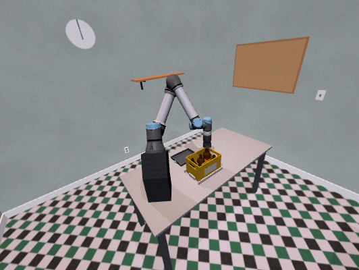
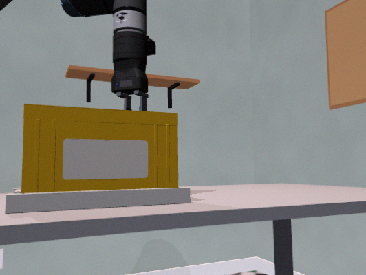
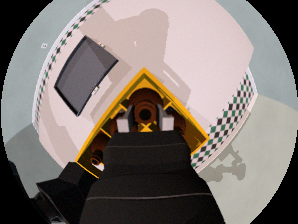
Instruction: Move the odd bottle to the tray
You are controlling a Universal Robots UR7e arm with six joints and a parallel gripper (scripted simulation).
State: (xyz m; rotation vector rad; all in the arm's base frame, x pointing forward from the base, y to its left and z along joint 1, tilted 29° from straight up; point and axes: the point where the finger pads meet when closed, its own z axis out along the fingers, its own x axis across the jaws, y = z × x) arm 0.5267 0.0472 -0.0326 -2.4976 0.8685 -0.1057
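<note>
The brown bottle is 7 cm below my hand. The rest, counted from my hand: dark tray 13 cm behind, 22 cm to the left, 18 cm below; then crate 8 cm behind, 6 cm to the right, 11 cm below.
</note>
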